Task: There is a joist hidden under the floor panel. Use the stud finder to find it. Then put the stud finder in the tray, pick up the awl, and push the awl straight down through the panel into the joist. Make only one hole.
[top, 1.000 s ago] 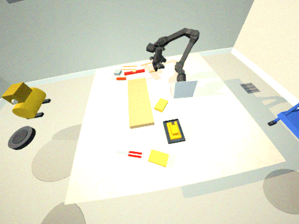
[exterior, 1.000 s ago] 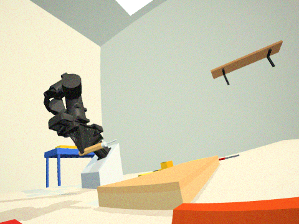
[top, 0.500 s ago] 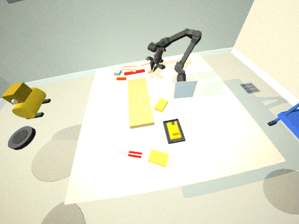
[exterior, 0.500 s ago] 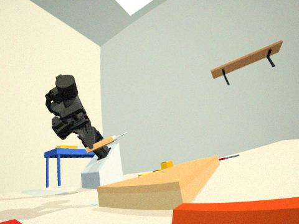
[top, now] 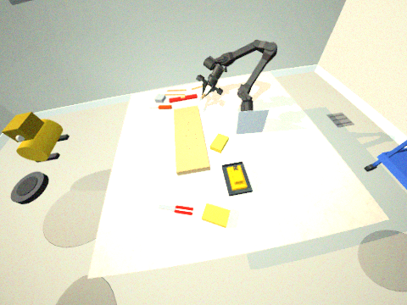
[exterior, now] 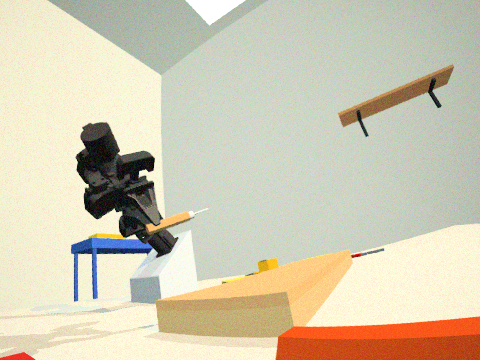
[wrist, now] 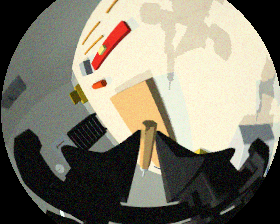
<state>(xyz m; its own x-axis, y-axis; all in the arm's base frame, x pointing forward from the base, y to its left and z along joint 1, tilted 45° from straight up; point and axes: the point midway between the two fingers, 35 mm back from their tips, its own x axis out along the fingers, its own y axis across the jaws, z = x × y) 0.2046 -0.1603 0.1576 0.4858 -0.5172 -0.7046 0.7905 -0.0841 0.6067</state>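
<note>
My gripper tip is now 50 mm to the right of the awl, 20 mm below it and 20 mm short of it. Round my gripper tip: yellow stud finder: 530 mm to the left, 100 mm below, 70 mm behind; then red level: 220 mm to the right, 150 mm ahead, 130 mm below; then grey block: 330 mm ahead, 260 mm to the right, 130 mm below.
</note>
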